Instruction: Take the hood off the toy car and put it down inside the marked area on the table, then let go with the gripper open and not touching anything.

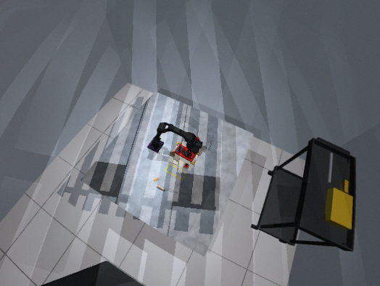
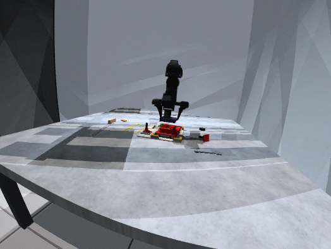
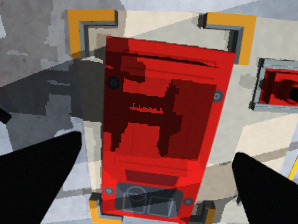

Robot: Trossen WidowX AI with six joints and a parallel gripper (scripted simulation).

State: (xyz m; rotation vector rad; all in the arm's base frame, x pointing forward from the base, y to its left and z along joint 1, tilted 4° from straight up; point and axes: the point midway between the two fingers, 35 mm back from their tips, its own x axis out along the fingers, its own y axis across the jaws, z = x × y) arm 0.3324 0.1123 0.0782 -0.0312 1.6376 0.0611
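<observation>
Right now my gripper tip is 50 mm above the red hood.
</observation>
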